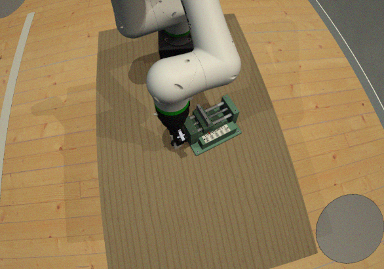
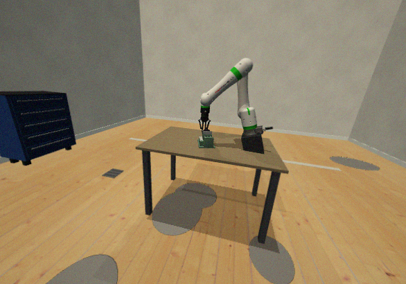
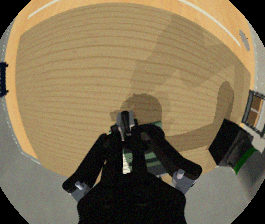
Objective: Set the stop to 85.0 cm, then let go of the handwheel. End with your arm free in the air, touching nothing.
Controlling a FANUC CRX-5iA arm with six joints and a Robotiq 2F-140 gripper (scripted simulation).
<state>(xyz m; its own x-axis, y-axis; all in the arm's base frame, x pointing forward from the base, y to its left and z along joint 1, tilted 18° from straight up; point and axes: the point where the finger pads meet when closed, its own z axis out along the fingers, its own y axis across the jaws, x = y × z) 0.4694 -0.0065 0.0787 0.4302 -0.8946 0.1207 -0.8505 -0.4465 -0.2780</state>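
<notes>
Now: the stop block 70 mm behind my hand, 100 mm to the left of it and 20 mm above it.
</notes>
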